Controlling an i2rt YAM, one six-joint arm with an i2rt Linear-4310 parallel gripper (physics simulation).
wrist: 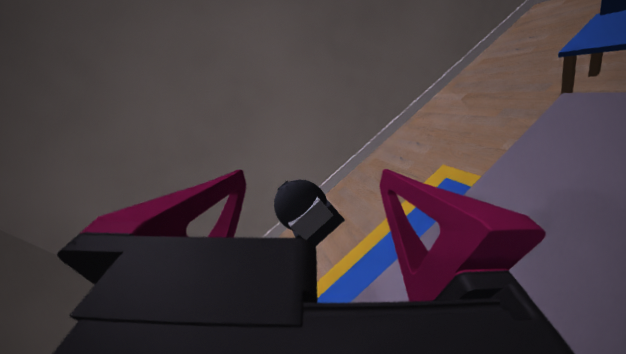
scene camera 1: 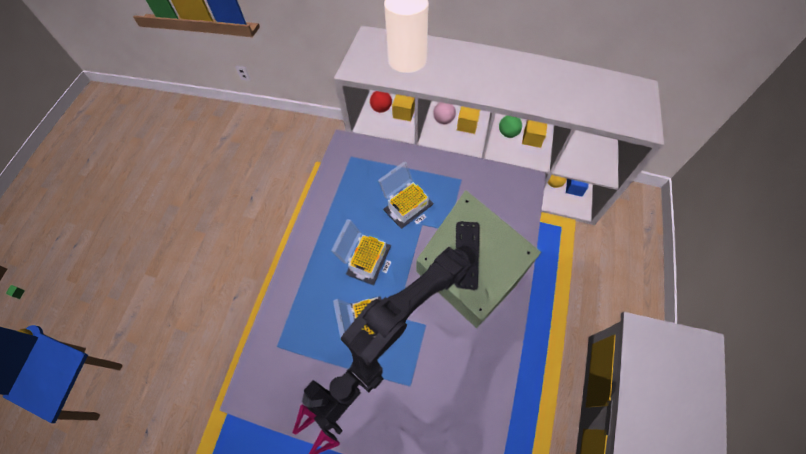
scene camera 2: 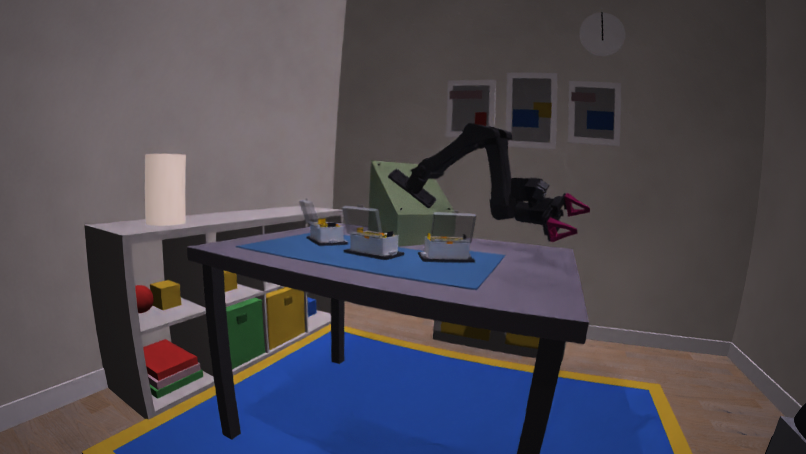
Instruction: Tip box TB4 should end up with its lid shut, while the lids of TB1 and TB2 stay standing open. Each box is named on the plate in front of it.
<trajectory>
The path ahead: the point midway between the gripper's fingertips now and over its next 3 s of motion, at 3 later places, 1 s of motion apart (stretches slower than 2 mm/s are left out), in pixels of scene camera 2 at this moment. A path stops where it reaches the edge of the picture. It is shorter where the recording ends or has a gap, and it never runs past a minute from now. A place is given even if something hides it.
My gripper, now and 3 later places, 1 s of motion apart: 583, 220; 569, 215; 546, 196; 529, 183
</trajectory>
